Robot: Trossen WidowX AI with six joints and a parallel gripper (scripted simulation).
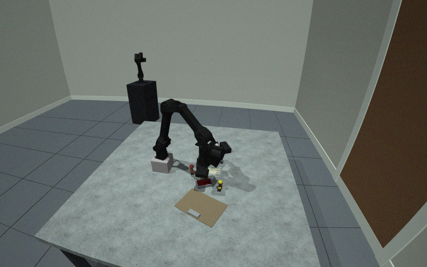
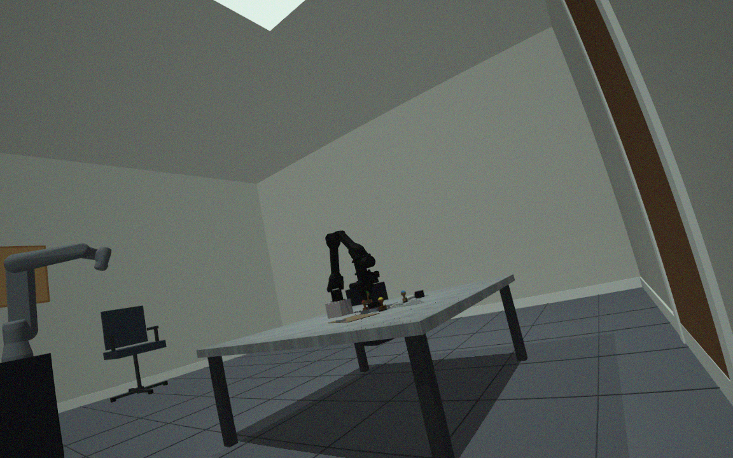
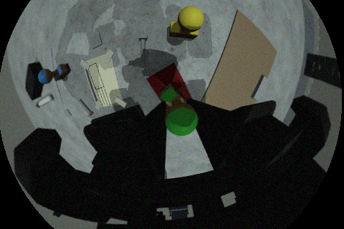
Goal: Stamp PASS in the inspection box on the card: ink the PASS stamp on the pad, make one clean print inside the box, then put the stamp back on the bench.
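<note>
The dark red ink pad is 60 mm below my gripper tip. From my gripper tip the other things lie so: green-knobbed stamp: right at my gripper tip; then red-knobbed stamp: 110 mm behind, 70 mm to the left, 50 mm below; then yellow-knobbed stamp: 100 mm ahead, 10 mm to the right, 40 mm below.
</note>
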